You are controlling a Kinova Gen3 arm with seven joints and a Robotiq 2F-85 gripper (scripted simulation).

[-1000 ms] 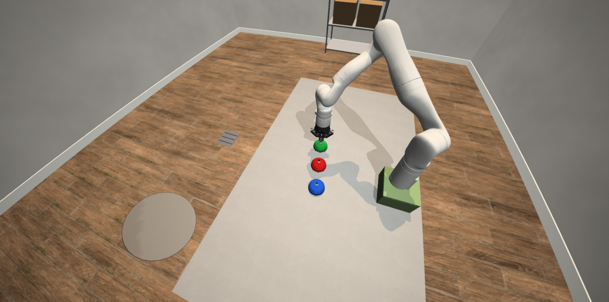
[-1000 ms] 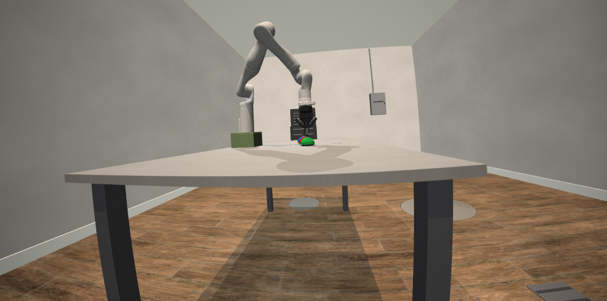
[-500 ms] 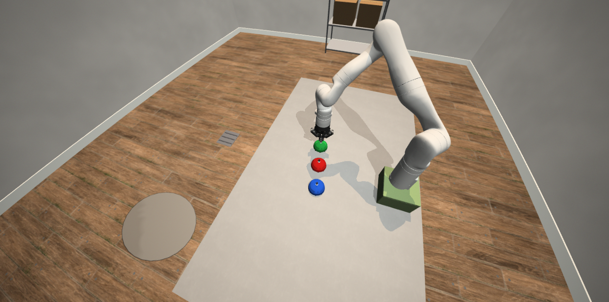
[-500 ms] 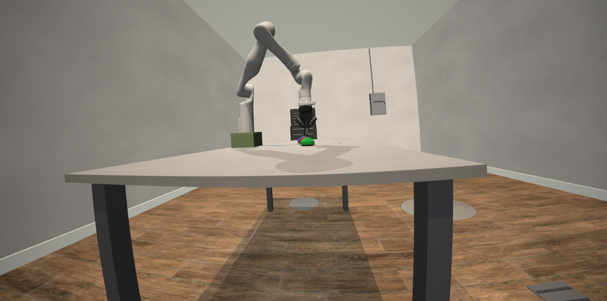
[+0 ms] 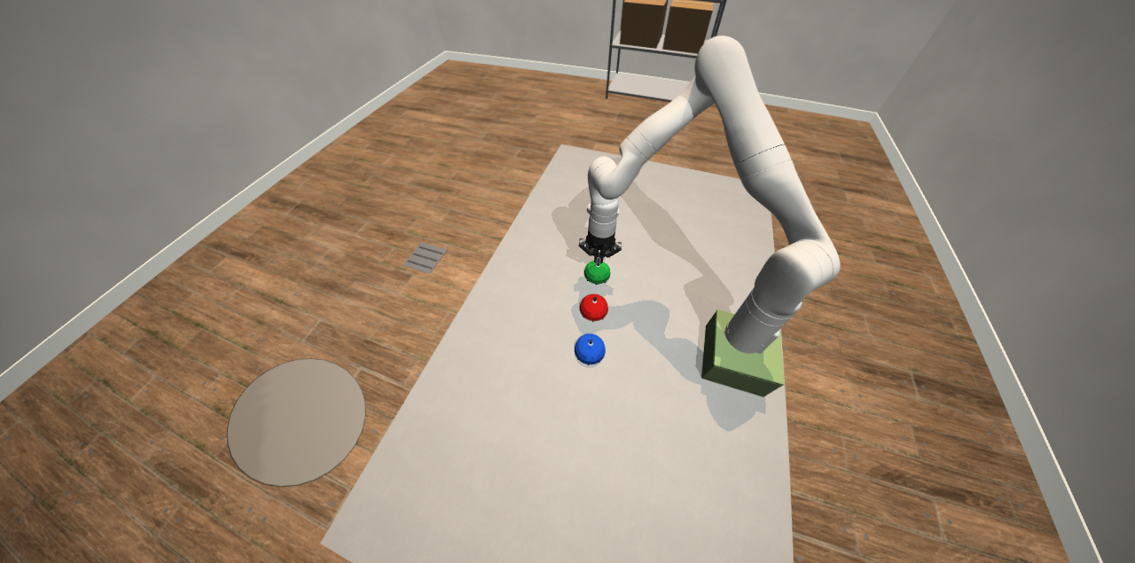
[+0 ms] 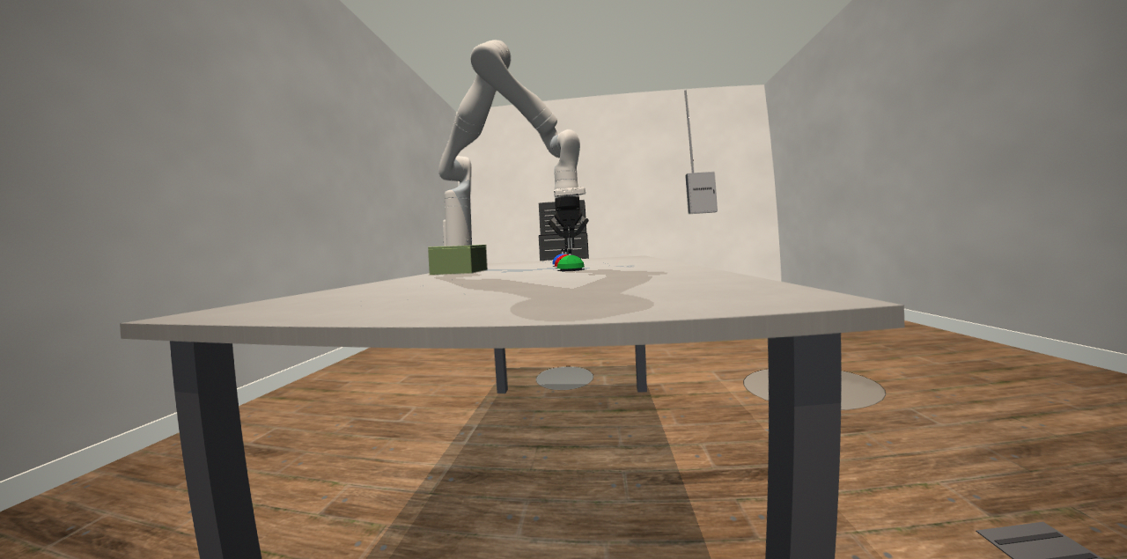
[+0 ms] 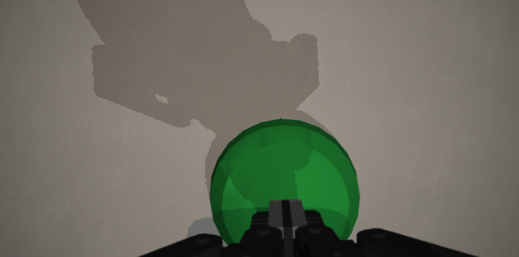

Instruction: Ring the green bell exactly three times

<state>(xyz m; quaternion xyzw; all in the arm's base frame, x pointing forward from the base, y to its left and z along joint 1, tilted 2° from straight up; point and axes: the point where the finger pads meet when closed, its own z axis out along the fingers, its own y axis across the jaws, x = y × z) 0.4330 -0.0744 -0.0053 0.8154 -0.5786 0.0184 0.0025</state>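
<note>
Now: the green bell 4 cm below my hand. Also, from my hand: red bell (12 cm to the left, 4 cm below, 4 cm behind); blue bell (24 cm to the left, 9 cm behind, 4 cm below).
</note>
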